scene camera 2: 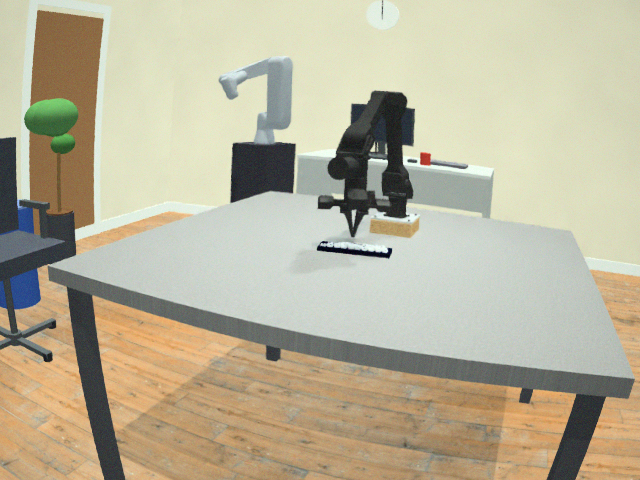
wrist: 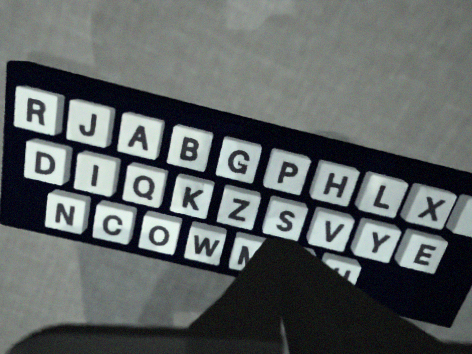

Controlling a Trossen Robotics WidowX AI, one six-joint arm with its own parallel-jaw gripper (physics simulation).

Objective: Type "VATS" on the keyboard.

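Places are measured from the arm's base along level axes (x ahead, y left, z up), in millimetres.
Pixels of known places: gripper, fingertip midpoint: [scene camera 2: 352,236] [wrist: 277,252]; arm's base, origin of the base link: [scene camera 2: 396,215].
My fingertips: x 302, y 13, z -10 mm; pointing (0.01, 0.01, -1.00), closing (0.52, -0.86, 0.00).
Ahead of a thing's pixels: the offset from my fingertips to its middle. "spot": to the spot under its first point. Level surfaces: height alone.
The dark keyboard @[spot: dx +48, dy -35, dz -36 mm] [scene camera 2: 330,251] [wrist: 410,295] with white letter keys lies on the table. In the wrist view, the V key @[dx +9, dy -20, dz -24 mm] [wrist: 331,230] and the S key @[dx +3, dy -3, dz -24 mm] [wrist: 285,220] sit side by side in the middle row, and the A key @[dx +1, dy +58, dz -24 mm] [wrist: 140,136] is in the top row at the left. A key @[spot: dx +40, dy -55, dz -21 mm] [wrist: 462,216] right of X is cut off by the view's edge, its letter not visible. My gripper [scene camera 2: 353,236] [wrist: 277,252] is shut and empty, pointing down above the keyboard. Its tips appear just below the S key and hide the key between M and U.
The grey table @[dz -37 mm] [scene camera 2: 413,299] carries the arm's tan base block [scene camera 2: 393,227], behind and to the right of the keyboard. Farther back are a white desk [scene camera 2: 330,178] with a monitor and a red cup [scene camera 2: 424,158], and a grey arm [scene camera 2: 279,93] on a dark pedestal [scene camera 2: 262,173].
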